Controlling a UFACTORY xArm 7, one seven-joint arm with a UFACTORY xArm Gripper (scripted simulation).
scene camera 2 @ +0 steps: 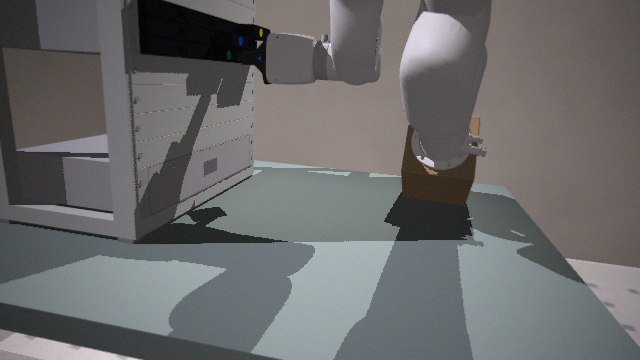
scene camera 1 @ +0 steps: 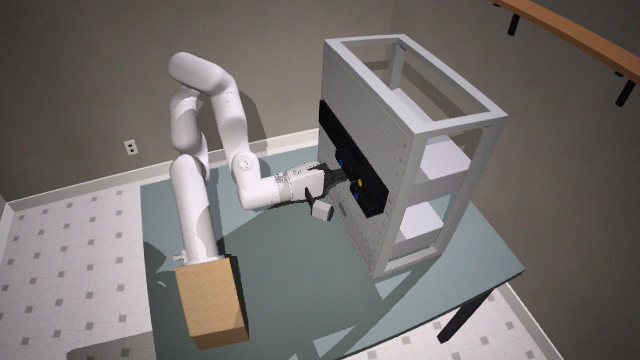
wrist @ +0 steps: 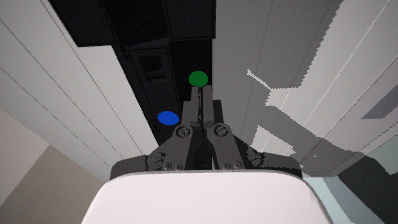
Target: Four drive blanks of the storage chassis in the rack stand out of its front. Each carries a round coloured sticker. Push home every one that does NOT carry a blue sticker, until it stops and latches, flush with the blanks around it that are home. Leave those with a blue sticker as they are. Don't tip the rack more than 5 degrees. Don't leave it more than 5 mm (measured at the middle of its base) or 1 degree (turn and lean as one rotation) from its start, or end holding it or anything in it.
Path:
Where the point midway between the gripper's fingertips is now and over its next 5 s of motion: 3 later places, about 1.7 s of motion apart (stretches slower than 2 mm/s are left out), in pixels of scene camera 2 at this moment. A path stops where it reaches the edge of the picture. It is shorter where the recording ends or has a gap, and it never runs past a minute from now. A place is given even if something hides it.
The gripper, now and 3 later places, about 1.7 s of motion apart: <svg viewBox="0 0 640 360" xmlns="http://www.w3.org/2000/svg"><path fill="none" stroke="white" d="M238 57L281 42L261 33L251 32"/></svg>

